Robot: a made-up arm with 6 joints.
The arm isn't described. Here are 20 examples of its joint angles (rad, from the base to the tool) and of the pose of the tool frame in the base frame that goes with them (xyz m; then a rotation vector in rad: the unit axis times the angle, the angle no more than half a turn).
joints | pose
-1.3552 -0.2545 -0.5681 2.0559 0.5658 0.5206 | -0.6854 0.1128 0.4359 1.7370 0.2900 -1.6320
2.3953 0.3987 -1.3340 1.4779 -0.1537 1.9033 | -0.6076 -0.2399 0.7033 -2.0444 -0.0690 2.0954
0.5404 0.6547 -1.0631 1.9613 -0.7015 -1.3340 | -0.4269 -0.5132 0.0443 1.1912 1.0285 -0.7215
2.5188 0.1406 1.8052 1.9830 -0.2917 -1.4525 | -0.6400 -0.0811 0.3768 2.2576 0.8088 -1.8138
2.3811 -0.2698 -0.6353 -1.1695 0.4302 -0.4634 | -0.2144 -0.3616 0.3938 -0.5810 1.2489 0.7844
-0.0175 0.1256 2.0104 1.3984 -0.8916 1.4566 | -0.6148 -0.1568 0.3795 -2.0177 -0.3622 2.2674
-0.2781 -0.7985 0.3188 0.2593 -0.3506 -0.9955 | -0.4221 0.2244 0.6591 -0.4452 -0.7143 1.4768
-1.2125 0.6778 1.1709 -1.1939 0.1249 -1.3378 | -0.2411 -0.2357 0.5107 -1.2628 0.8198 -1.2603
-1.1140 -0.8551 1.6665 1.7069 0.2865 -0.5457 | -0.5774 -0.0132 0.8213 -0.8102 -1.0732 -0.0788
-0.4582 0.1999 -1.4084 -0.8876 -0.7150 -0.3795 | -0.5737 0.2118 0.1839 -0.1600 1.0831 2.7573
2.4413 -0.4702 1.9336 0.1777 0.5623 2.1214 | -0.4508 -0.2358 0.6741 -0.3567 0.3835 -0.3843
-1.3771 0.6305 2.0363 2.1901 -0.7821 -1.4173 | -0.4499 -0.3252 0.3518 0.7323 -0.6547 -0.8298
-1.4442 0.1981 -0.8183 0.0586 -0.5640 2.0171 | -0.5684 -0.0274 0.5674 0.6935 -0.1394 -0.8380
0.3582 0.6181 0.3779 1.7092 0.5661 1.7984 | -0.4974 -0.3977 0.4223 0.5634 -0.2997 0.1821
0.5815 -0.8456 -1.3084 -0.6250 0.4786 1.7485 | -0.3156 -0.1137 0.2889 -1.0731 0.7352 -2.7907
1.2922 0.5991 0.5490 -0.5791 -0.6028 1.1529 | -0.4577 -0.1931 0.6402 -1.2058 0.0889 -1.2505
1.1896 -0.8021 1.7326 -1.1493 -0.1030 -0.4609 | -0.5138 -0.2266 0.6098 0.6661 -1.4486 2.5590
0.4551 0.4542 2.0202 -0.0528 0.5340 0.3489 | -0.3211 -0.5544 0.3474 -0.5264 2.3661 -0.3433
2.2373 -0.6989 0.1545 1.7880 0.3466 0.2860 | -0.6191 -0.5409 0.3751 0.0290 -1.7721 -0.4949
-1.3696 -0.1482 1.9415 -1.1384 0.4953 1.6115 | -0.3554 0.0600 0.4230 1.1637 0.7628 2.4047
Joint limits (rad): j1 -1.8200..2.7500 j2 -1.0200..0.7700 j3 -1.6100..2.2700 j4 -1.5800..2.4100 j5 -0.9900..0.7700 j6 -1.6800..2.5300
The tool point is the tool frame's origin. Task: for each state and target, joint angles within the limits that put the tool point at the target. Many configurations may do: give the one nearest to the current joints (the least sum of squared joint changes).
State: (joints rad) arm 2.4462 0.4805 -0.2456 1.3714 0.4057 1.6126
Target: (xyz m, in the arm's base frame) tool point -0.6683 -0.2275 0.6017
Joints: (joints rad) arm 2.4951 0.0552 -0.2593 1.2608 0.2695 1.0637
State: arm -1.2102 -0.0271 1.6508 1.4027 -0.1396 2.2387
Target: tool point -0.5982 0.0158 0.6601
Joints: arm -1.2719 -0.8142 1.6379 1.6340 -0.2598 2.0184
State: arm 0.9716 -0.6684 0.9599 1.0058 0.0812 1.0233
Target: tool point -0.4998 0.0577 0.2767
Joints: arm 0.7535 -1.0200 0.0826 0.4868 0.0591 1.1987
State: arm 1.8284 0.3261 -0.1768 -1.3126 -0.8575 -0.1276
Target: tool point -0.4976 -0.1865 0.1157
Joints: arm 1.4938 -0.1454 -0.3217 -1.2634 -0.9364 -0.3152
